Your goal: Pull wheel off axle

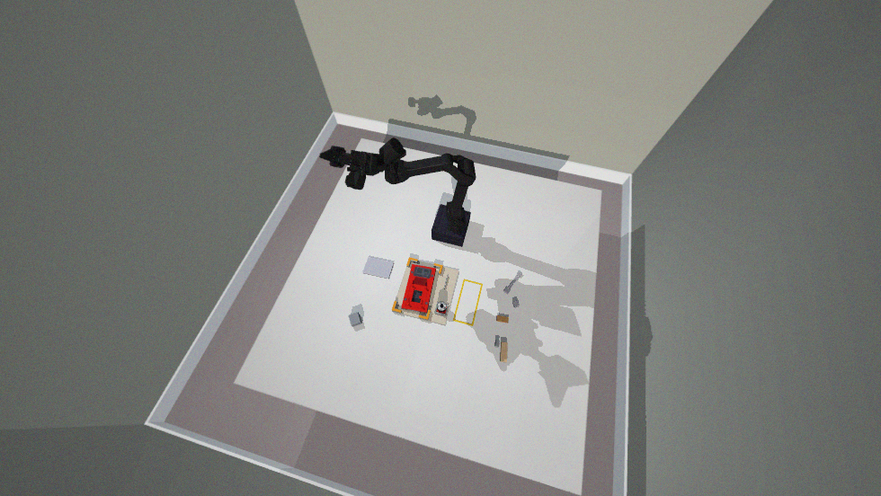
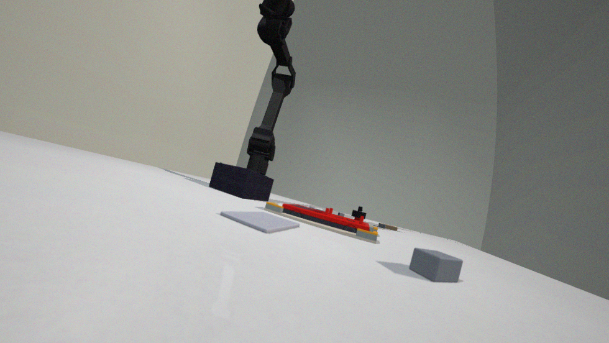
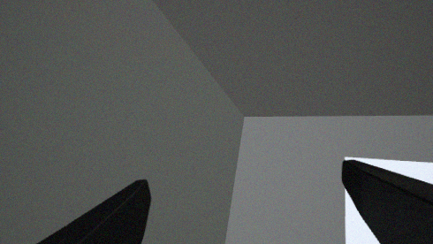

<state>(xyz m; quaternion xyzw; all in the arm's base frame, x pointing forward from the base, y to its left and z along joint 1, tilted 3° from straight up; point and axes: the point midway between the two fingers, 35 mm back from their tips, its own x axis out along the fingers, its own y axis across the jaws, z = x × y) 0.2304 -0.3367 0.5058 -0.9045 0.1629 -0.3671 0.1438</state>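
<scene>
My gripper tip is 59 cm above the wheel, 39 cm to the right of it and 12 cm short of it. Round my gripper tip: grey cube: 62 cm below, 29 cm ahead, 8 cm to the left; then grey flat plate: 63 cm below, 6 cm to the left, 4 cm ahead; then beige fixture plate: 62 cm below, 29 cm to the left, 7 cm ahead.
</scene>
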